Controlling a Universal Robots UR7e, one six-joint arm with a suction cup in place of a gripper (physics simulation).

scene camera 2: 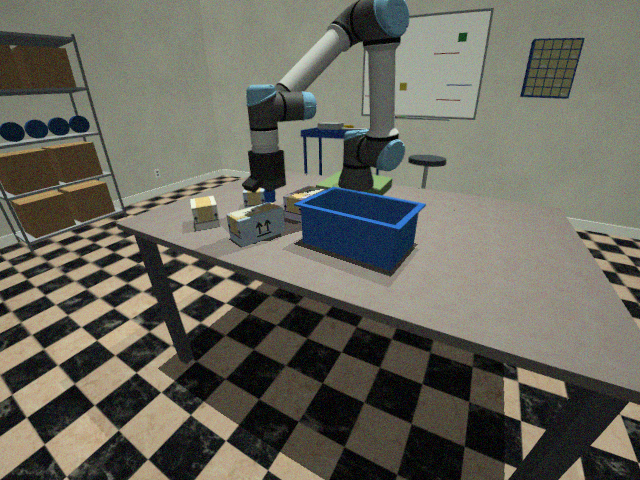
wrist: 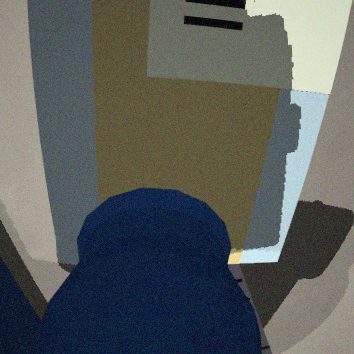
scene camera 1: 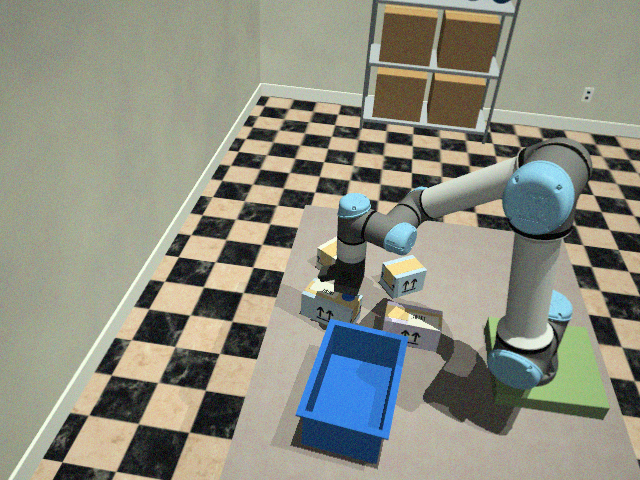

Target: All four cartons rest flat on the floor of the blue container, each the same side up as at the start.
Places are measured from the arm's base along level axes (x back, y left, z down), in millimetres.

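Where they show: hand, tool point: (scene camera 2: 270, 200) (wrist: 154, 256) (scene camera 1: 348, 296); arm's base, link origin: (scene camera 2: 355, 184).
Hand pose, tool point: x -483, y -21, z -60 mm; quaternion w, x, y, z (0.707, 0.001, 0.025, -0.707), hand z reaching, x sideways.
Observation:
Each offset is from my tool point to the top centre of the thing.
The blue container {dx +84, dy +263, dz -18 mm} (scene camera 1: 338, 436) (scene camera 2: 351, 240) (wrist: 10, 305) stands on the table with a bare floor inside. A light-blue carton {dx -49, dy -17, dz +22 mm} (scene camera 1: 325, 308) (scene camera 2: 258, 225) (wrist: 175, 140) with a white label on top stands beside it. A lilac carton {dx +181, dy -13, dz +22 mm} (scene camera 1: 413, 331) (scene camera 2: 292, 204) stands behind the container. Another light-blue carton {dx +122, dy -213, dz +24 mm} (scene camera 1: 404, 277) (scene camera 2: 253, 196) and a white-and-tan carton {dx -89, dy -237, dz +22 mm} (scene camera 1: 327, 253) (scene camera 2: 204, 210) stand farther back. Visible side arrows point up. My suction cup (scene camera 1: 348, 297) (scene camera 2: 269, 196) (wrist: 155, 240) is off, low over one end of the labelled light-blue carton; whether it touches is unclear.
The arm's base stands on a green plate (scene camera 1: 578, 361) (scene camera 2: 383, 183) at the table's right in scene camera 1. The container's raised rim is close to the labelled and lilac cartons. The arm partly hides the white-and-tan carton in scene camera 1.

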